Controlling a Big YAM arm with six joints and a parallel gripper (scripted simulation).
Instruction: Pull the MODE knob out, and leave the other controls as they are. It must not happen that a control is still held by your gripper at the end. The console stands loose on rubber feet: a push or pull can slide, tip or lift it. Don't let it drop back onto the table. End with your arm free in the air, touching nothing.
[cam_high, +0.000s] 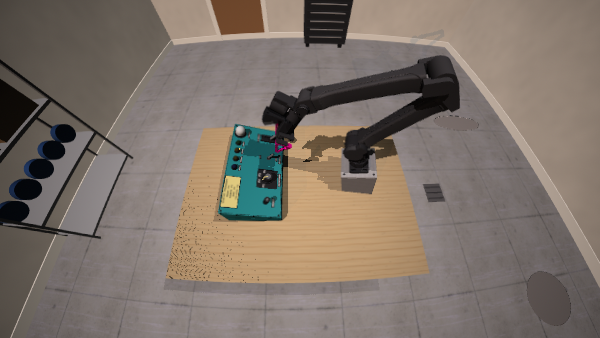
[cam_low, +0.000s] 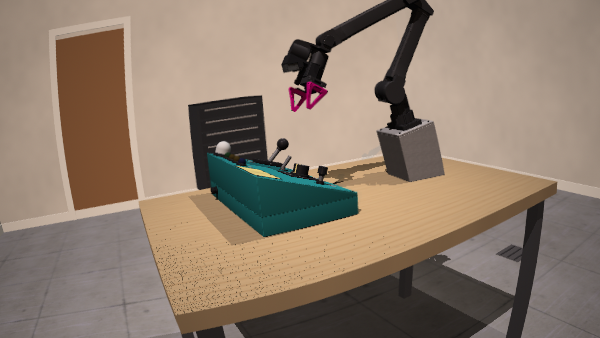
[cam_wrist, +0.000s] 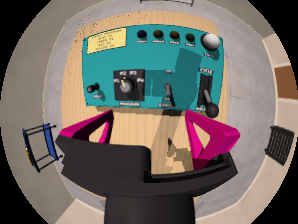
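My gripper is now 30 mm short of the small black knob, 210 mm to the right of it and 160 mm above it. Also, from my hand: black rotary selector (60 mm ahead, 100 mm to the left, 170 mm below); teal console (90 mm ahead, 40 mm to the left, 190 mm below); black ball lever (50 mm ahead, 150 mm to the right, 150 mm below).
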